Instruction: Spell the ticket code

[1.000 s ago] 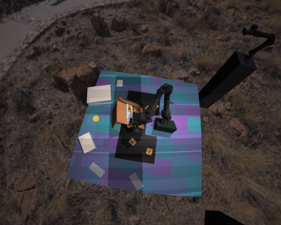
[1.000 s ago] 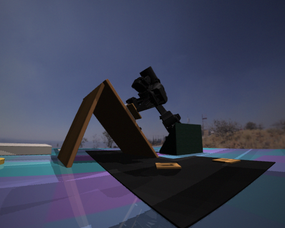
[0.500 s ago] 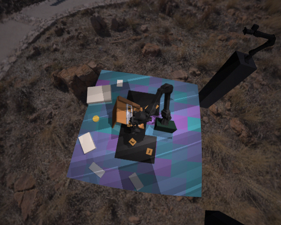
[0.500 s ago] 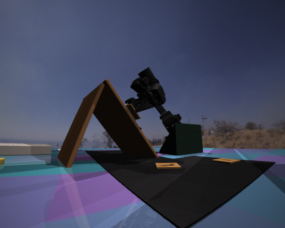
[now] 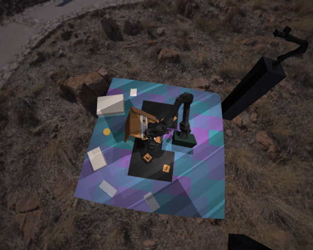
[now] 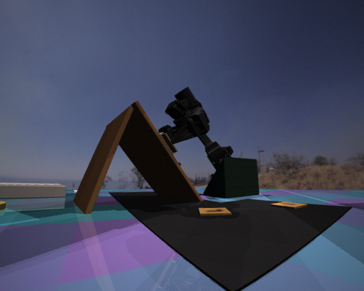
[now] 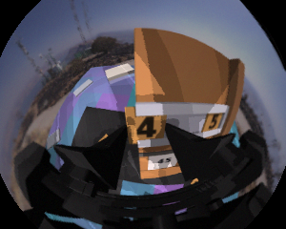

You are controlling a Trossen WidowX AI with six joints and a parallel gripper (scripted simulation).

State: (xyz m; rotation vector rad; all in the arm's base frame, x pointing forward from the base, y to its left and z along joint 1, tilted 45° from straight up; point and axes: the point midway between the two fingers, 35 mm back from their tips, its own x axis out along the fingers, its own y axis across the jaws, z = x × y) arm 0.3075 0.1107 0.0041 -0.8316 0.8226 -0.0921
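Now: gripper tip 80 mm above the white ticket, 60 mm to the left of it and 50 mm past it. Also, from my gripper tip: letter tile right at my gripper tip; black mat 170 mm below, 130 mm behind, 70 mm to the right; yellow disc 380 mm ahead, 160 mm below, 30 mm to the right.
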